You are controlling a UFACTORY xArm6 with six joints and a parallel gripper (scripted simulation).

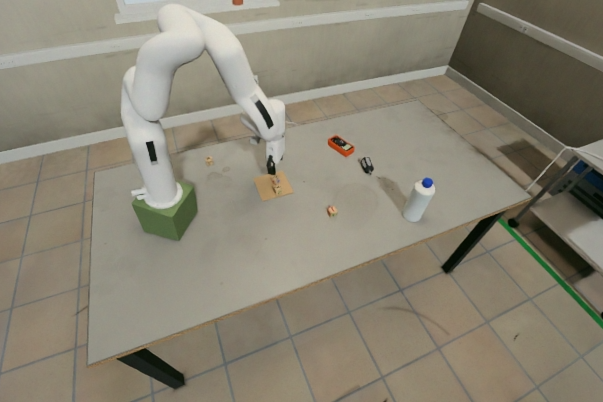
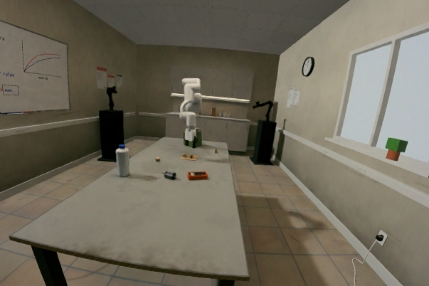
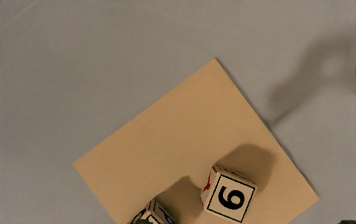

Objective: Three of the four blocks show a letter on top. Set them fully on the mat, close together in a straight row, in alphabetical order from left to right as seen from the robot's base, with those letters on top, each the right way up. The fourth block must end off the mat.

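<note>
Now: hand 20 mm past the tan mat and 110 mm above it. Also, from my hand: white bottle (430 mm ahead, 400 mm to the right, 20 mm below); orange meter (390 mm ahead, 90 mm to the left, 100 mm below); small black object (420 mm ahead, 100 mm to the right, 90 mm below).
</note>
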